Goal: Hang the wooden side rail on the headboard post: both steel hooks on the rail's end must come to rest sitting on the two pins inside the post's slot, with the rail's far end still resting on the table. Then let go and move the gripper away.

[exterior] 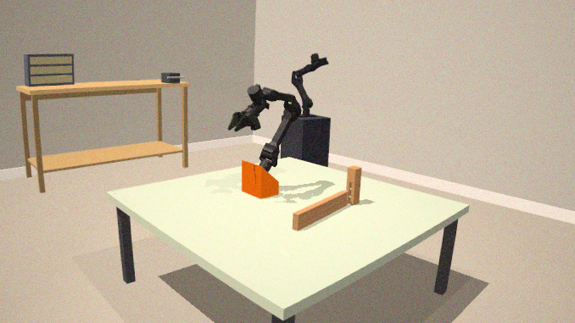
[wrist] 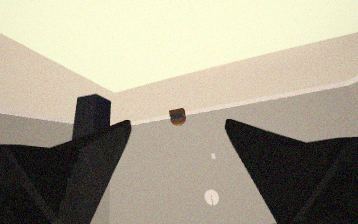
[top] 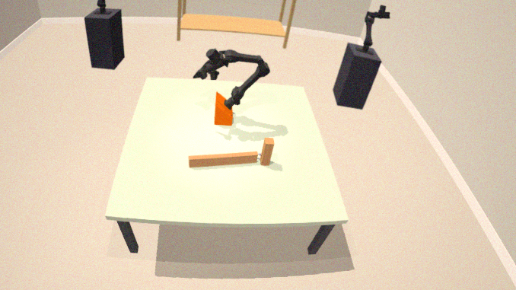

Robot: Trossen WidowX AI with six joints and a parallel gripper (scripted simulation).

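My gripper tip is 480 mm to the right of the upright headboard post, 320 mm short of it and 250 mm above it.
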